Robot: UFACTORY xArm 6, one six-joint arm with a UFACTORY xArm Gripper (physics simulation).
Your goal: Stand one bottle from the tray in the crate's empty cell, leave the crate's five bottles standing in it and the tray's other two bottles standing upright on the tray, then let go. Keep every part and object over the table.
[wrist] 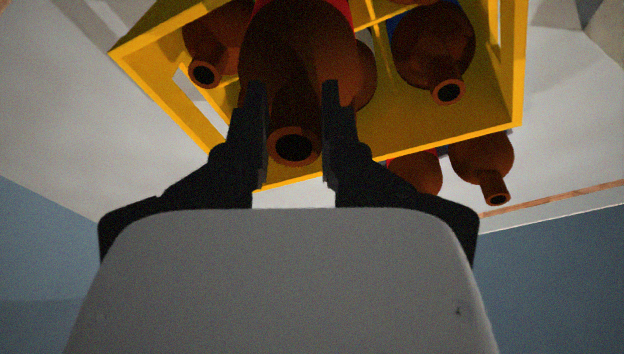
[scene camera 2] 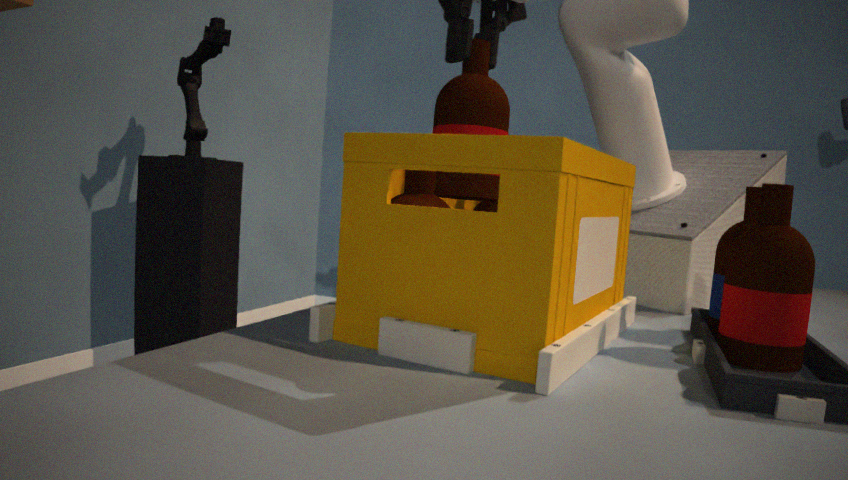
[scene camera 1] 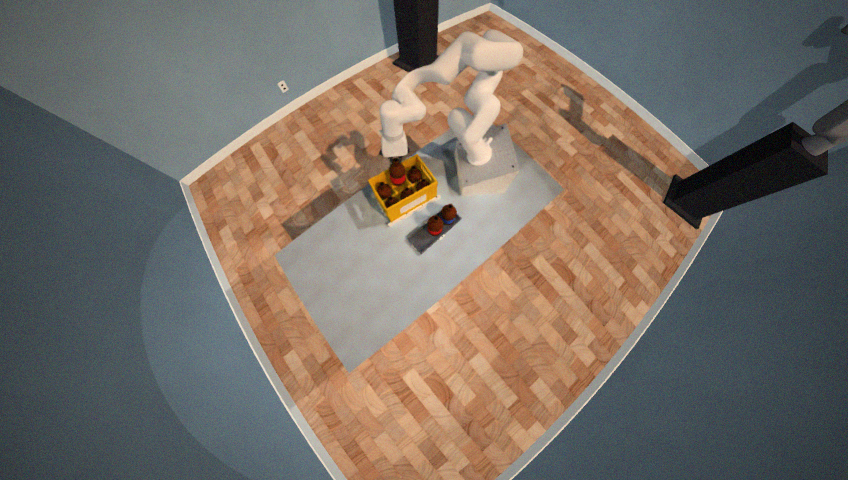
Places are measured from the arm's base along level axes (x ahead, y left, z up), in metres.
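Where they show: gripper, fingertip midpoint: [wrist: 294, 105] [scene camera 2: 470, 65] [scene camera 1: 395, 161]; arm's base at its link origin: [scene camera 2: 644, 192] [scene camera 1: 479, 154].
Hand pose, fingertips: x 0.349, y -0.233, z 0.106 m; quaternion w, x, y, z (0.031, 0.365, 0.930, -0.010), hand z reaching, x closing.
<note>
Each offset is from my fingertips to the top centre of the thing. "spot": to the spot under its first point. Level surfaces: height alone.
My gripper [scene camera 1: 395, 159] [scene camera 2: 476, 54] [wrist: 294, 105] is shut on the neck of a brown bottle with a red label @(0.009 m ahead, 0.006 m left, 0.023 m up) [scene camera 1: 397, 172] [scene camera 2: 471, 101] [wrist: 300, 45]. This bottle leans slightly; its shoulder and label top stand above the rim of the yellow crate @(0.022 m ahead, 0.048 m left, 0.084 m down) [scene camera 1: 395, 214] [scene camera 2: 452, 267] [wrist: 517, 75], its lower part behind the wall. Bottles [scene camera 1: 385, 190] [wrist: 432, 50] stand lower in the crate around it; the cell under the held bottle is hidden. A red-label bottle @(0.063 m ahead, 0.283 m left, 0.099 m down) [scene camera 1: 435, 226] [scene camera 2: 764, 315] and a blue-label bottle @(0.023 m back, 0.297 m left, 0.099 m down) [scene camera 1: 449, 212] [scene camera 2: 718, 291] stand upright on the dark tray @(0.064 m ahead, 0.286 m left, 0.233 m down) [scene camera 1: 421, 240] [scene camera 2: 743, 389].
White blocks @(spot: 0.164 m ahead, 0.004 m left, 0.243 m down) [scene camera 2: 425, 344] line the crate's foot. The robot's base block [scene camera 1: 487, 178] [scene camera 2: 660, 267] stands beside the crate. The grey table top @(0.259 m down) [scene camera 1: 345, 297] [scene camera 2: 416, 440] runs past the tray. A black pedestal with a small dark arm [scene camera 2: 187, 255] stands behind the table.
</note>
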